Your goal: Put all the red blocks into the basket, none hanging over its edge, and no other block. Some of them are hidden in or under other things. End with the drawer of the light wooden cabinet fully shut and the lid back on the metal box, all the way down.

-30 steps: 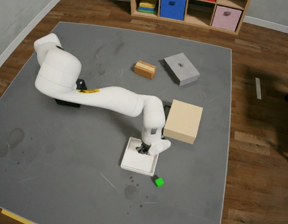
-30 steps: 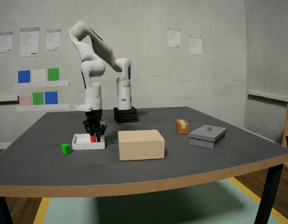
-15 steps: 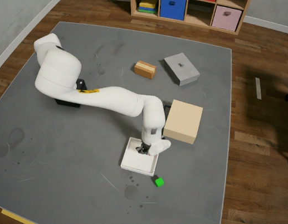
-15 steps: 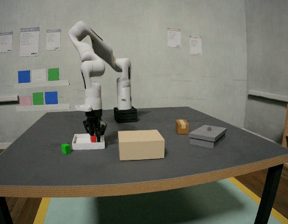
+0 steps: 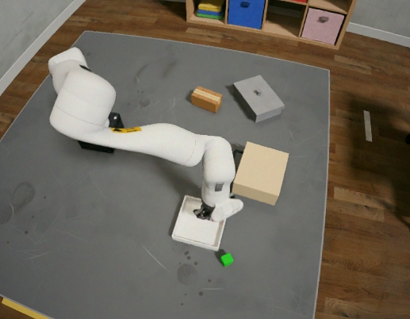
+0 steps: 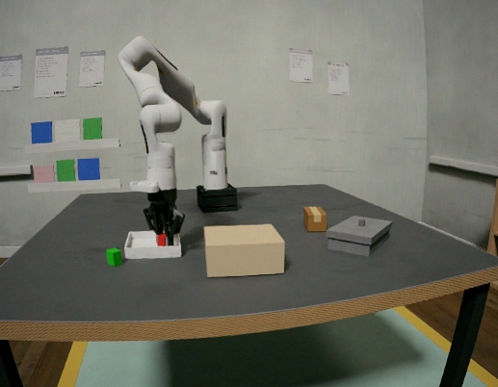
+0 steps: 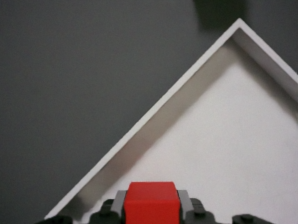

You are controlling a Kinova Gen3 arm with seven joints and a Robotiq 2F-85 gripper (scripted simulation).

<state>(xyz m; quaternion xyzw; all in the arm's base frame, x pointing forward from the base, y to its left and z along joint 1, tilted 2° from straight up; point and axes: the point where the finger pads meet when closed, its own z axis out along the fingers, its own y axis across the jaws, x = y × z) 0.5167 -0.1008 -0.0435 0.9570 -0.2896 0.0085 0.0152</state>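
Right now the white basket is 40 mm to the right of my hand, 20 mm below it and 20 mm behind it. Also, from my hand: cardboard box 430 mm to the left, 230 mm behind, 10 mm above; then green block 110 mm to the right, 100 mm ahead, 10 mm below; then light wooden cabinet 200 mm to the left, 70 mm ahead, 10 mm above.
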